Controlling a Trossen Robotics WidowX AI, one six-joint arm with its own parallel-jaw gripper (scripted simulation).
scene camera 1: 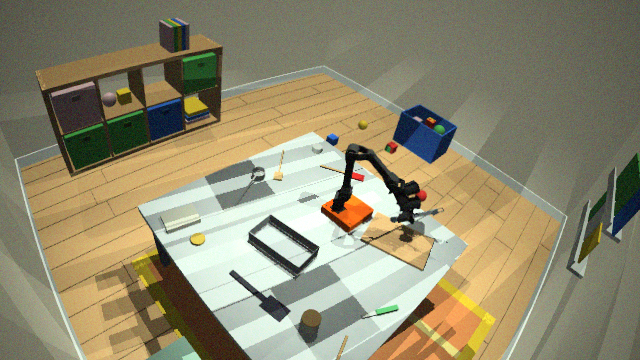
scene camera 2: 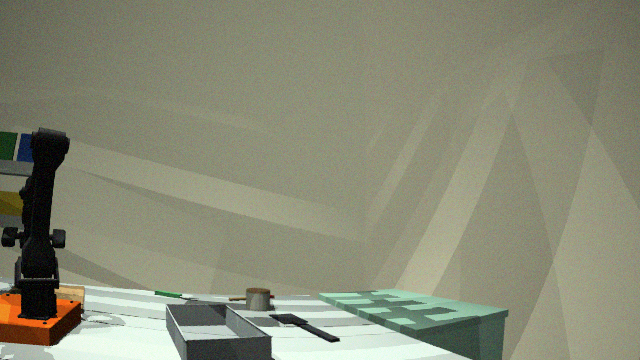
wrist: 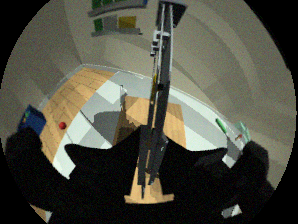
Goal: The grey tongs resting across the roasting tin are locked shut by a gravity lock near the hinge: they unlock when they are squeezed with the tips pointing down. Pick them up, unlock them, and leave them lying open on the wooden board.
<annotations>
pale block: scene camera 1 182, 217; not seen in scene camera 2 (out of frame); not seen in the wrist view (out of frame)
</annotations>
